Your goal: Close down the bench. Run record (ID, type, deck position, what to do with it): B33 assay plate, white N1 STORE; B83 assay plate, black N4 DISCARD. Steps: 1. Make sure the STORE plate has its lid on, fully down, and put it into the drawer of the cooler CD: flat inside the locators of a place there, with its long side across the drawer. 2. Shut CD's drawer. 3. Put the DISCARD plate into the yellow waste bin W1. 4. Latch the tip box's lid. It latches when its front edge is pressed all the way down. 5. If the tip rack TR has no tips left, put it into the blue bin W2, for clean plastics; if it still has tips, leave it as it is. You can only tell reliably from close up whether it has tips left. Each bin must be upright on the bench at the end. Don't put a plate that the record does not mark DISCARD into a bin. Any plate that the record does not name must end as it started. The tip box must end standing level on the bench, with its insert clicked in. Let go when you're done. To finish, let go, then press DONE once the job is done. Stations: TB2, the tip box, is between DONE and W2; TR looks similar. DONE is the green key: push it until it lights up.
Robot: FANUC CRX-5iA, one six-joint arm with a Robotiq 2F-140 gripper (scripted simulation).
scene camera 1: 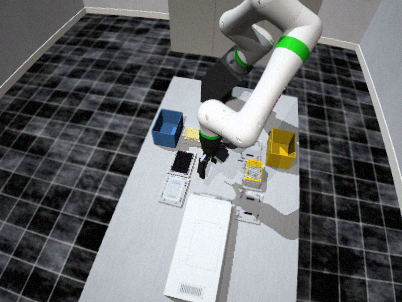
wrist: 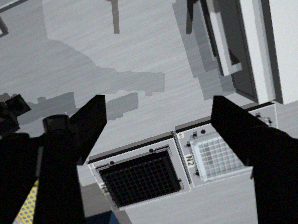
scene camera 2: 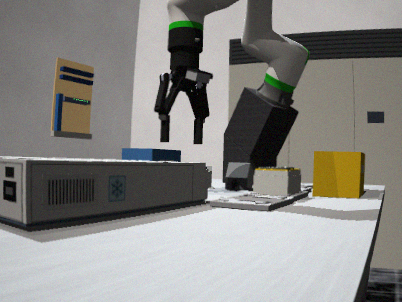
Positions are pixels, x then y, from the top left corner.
Scene:
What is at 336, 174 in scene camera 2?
A yellow bin W1.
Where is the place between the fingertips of my gripper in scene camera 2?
At 181, 143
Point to a blue bin W2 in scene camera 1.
167, 122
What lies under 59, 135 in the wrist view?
My gripper.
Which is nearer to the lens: the cooler CD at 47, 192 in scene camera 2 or the blue bin W2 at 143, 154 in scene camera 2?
The cooler CD.

